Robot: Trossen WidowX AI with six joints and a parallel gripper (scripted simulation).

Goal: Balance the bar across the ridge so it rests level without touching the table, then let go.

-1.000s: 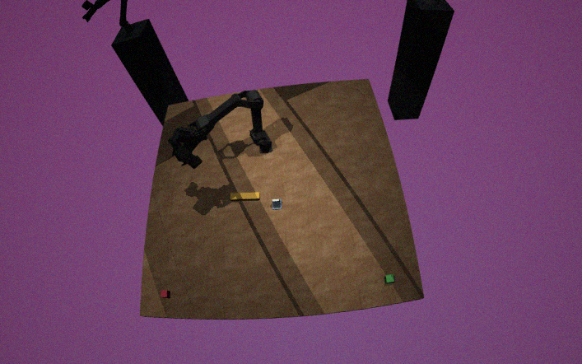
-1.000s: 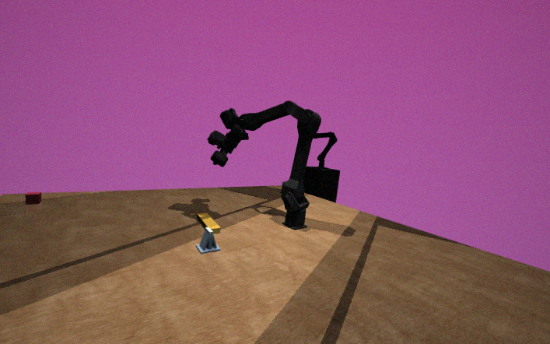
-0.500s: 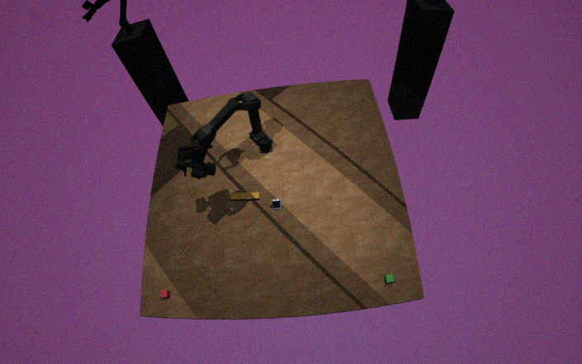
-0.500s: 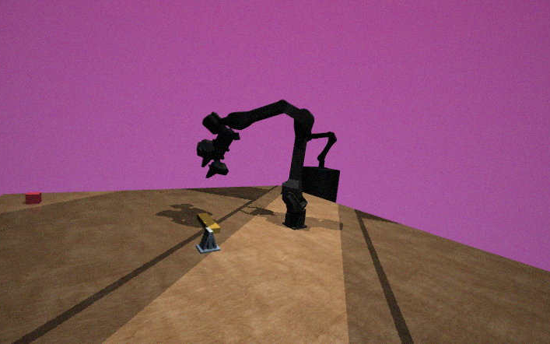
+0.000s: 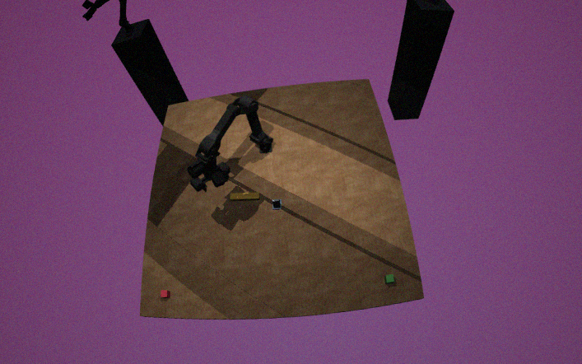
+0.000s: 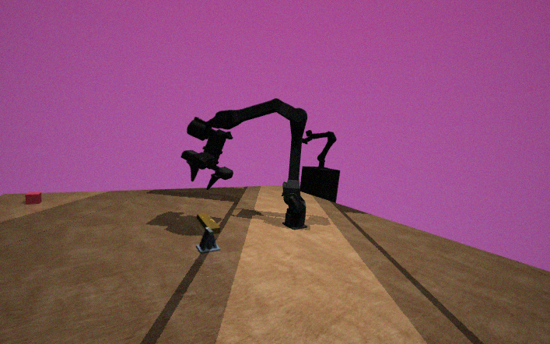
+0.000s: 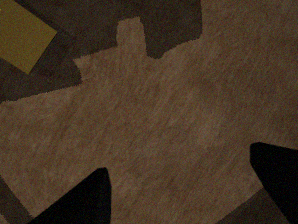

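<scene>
My gripper tip is 140 mm to the right of the yellow bar, 90 mm above it and 20 mm short of it. Also, from my gripper tip: green cube (750 mm to the left, 480 mm ahead, 80 mm below); then dark blue ridge (290 mm to the left, 70 mm below, 70 mm ahead); then red cube (480 mm ahead, 250 mm to the right, 80 mm below).
</scene>
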